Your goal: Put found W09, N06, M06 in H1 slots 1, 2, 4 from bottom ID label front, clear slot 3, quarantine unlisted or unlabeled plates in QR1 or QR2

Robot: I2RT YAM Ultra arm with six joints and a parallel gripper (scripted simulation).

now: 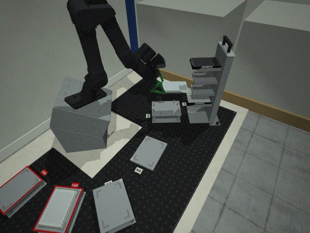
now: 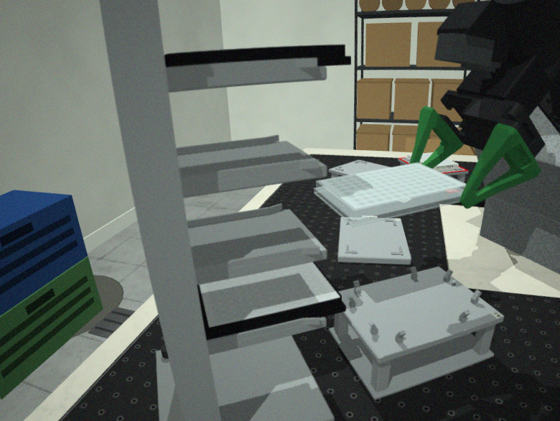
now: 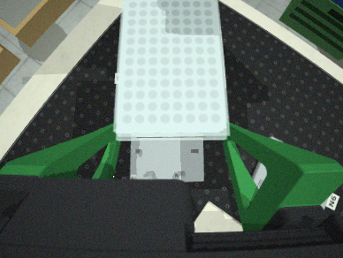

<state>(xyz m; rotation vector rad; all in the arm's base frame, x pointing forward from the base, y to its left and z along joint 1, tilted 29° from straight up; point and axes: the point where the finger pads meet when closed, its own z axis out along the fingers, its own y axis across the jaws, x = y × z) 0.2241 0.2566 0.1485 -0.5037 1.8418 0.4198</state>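
My hand is 50 mm short of the clear plate and 40 mm to the right of it. The rest, counted from my hand: plate hotel H1: 220 mm ahead, 160 mm to the left, 10 mm below; then H1 tag: 60 mm ahead, 160 mm to the left, 200 mm below; then regrip nest RG: 10 mm ahead, 10 mm to the left, 150 mm below.
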